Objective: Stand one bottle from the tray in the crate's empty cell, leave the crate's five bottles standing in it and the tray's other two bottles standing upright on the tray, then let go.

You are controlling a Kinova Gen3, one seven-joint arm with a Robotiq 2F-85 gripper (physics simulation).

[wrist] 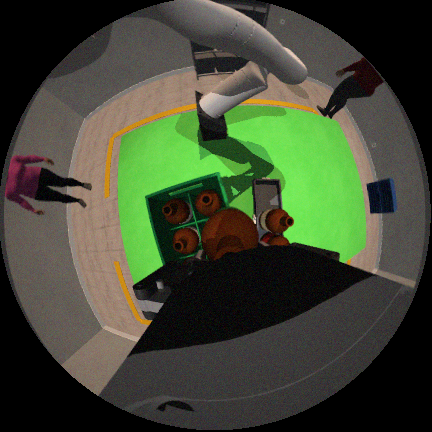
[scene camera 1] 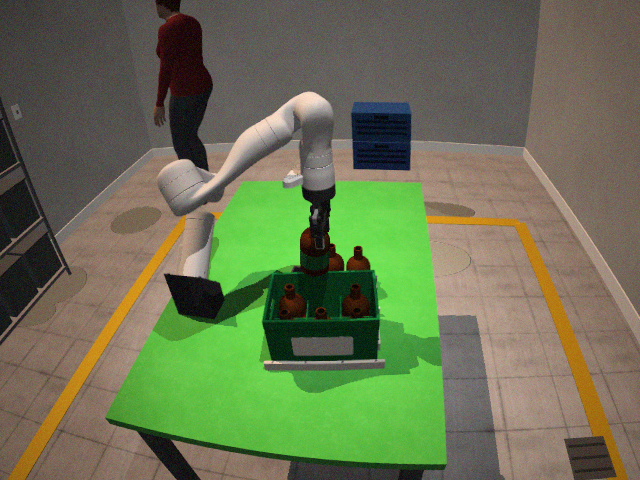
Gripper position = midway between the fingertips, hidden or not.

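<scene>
Scene camera 1 shows the gripper (scene camera 1: 322, 239) together with a brown bottle (scene camera 1: 314, 262). The brown bottle is visible in the wrist view (wrist: 229, 229) too, and the gripper likewise appears in the wrist view (wrist: 231, 253).
</scene>
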